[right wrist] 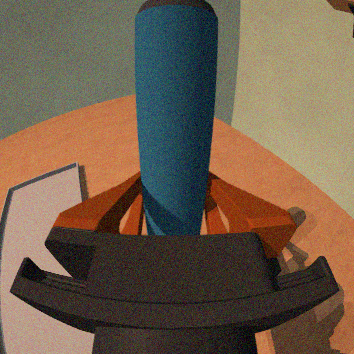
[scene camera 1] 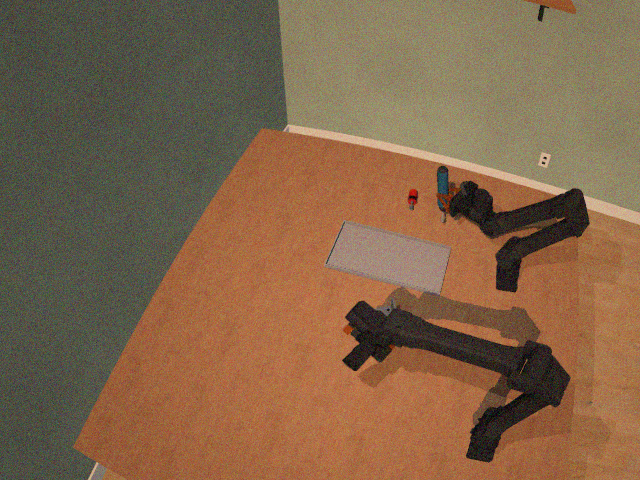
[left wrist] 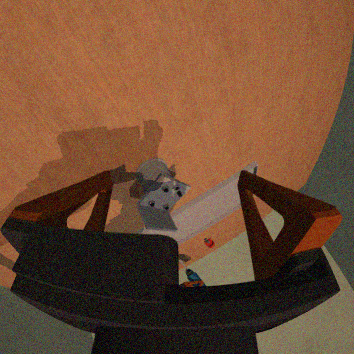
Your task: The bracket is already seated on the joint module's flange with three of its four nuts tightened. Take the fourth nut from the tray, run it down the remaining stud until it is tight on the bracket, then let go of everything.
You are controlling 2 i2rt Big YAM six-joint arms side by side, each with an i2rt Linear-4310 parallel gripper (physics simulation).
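Frame: origin at the left arm's base, x ahead, y left, z up, level; metres.
Where they show: left gripper, fingertip midpoint: (left wrist: 174, 177); right gripper, fingertip midpoint: (right wrist: 173, 177) (scene camera 1: 439, 191) (left wrist: 201, 282); left arm's base at its link origin: (scene camera 1: 482, 443); right arm's base at its link origin: (scene camera 1: 506, 278).
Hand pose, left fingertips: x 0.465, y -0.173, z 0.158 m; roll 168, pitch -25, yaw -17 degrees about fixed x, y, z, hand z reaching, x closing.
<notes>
Each offset is from my left fingertips to the top centre of the thing. Level surfaces: height alone.
The grey bracket (scene camera 1: 386, 310) (left wrist: 159, 202) sits at the round grey joint module @[dx -0.021, dy -0.152, dz -0.084 m] (left wrist: 153, 168); dark round spots show on its face, but nuts and studs are too small to tell apart. The flat grey tray @[dx +0.034, dy -0.436, dz -0.142 m] (scene camera 1: 387, 258) (left wrist: 212, 210) (right wrist: 40, 270) lies beyond them; no nut can be made out on it. My left gripper (scene camera 1: 369, 338) (left wrist: 174, 177) is wide open above the table near the bracket, with nothing between its fingers. My right gripper (scene camera 1: 446, 200) (right wrist: 173, 177) is shut on a blue-handled tool @[dx -0.099, dy -0.649, dz +0.125 m] (scene camera 1: 442, 180) (left wrist: 194, 276) (right wrist: 175, 100), held upright in the right wrist view.
A small red and black tool @[dx +0.024, dy -0.731, dz -0.124 m] (scene camera 1: 413, 196) (left wrist: 209, 242) with a grey tip lies left of the blue tool in the scene view. A wall with a pale baseboard (scene camera 1: 361, 142) runs behind the wooden table @[dz -0.158 m] (scene camera 1: 206, 310). The left arm's shadow falls near the tray's front edge.
</notes>
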